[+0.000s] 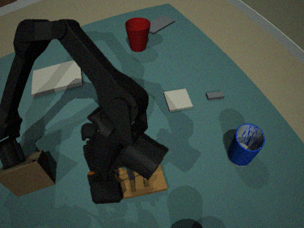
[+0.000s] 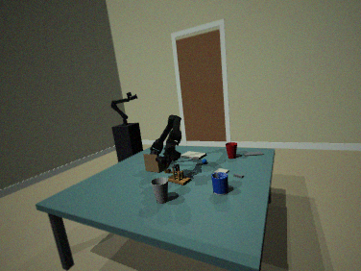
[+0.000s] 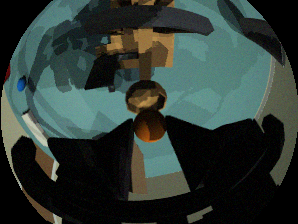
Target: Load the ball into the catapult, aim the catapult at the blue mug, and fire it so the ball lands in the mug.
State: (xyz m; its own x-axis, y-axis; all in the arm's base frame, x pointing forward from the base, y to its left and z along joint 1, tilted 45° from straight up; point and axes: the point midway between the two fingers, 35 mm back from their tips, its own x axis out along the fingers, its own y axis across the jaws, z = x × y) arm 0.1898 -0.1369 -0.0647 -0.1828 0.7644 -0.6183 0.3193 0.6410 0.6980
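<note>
My gripper tip is 1 cm below the orange ball. Round my gripper tip: catapult 7 cm ahead, 3 cm below; then white tile 36 cm ahead, 14 cm to the left, 8 cm below; then blue ball 28 cm to the left, 20 cm ahead, 6 cm below.
</note>
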